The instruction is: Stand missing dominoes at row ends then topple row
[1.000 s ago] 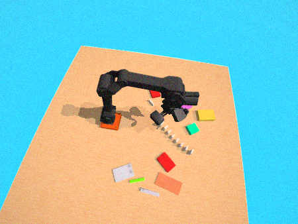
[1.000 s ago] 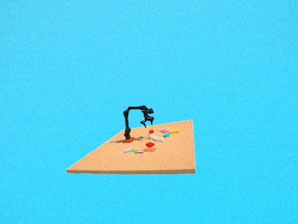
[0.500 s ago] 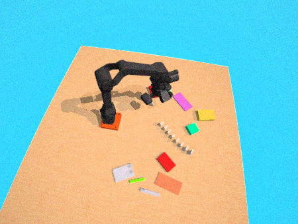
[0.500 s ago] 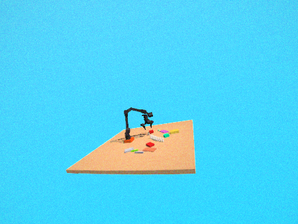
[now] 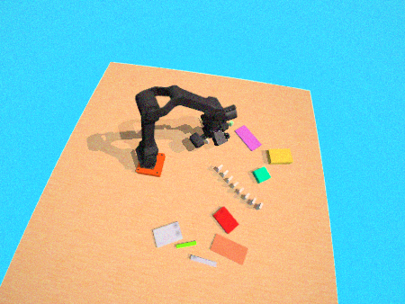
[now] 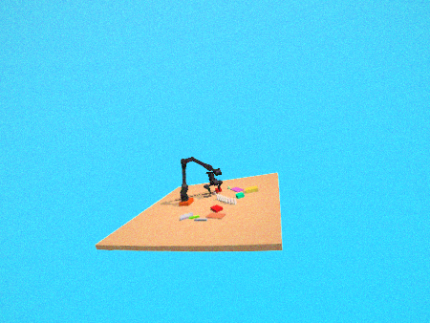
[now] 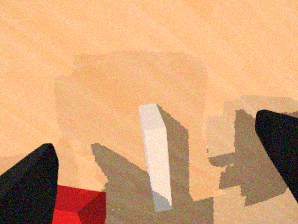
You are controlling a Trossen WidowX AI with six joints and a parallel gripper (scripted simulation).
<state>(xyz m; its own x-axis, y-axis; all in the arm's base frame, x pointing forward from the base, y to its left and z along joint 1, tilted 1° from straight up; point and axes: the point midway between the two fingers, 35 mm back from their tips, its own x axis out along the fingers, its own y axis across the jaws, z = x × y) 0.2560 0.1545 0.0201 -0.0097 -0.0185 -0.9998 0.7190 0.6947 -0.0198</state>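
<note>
The magenta slab is 20 cm ahead of my gripper tip, 6 cm to the left of it and 2 cm below it. Also, from my gripper tip: green block 27 cm ahead, 14 cm to the right, 1 cm below; then yellow block 36 cm ahead, 3 cm to the right, 1 cm below; then grey tile 11 cm behind, 44 cm to the right, 2 cm below.
</note>
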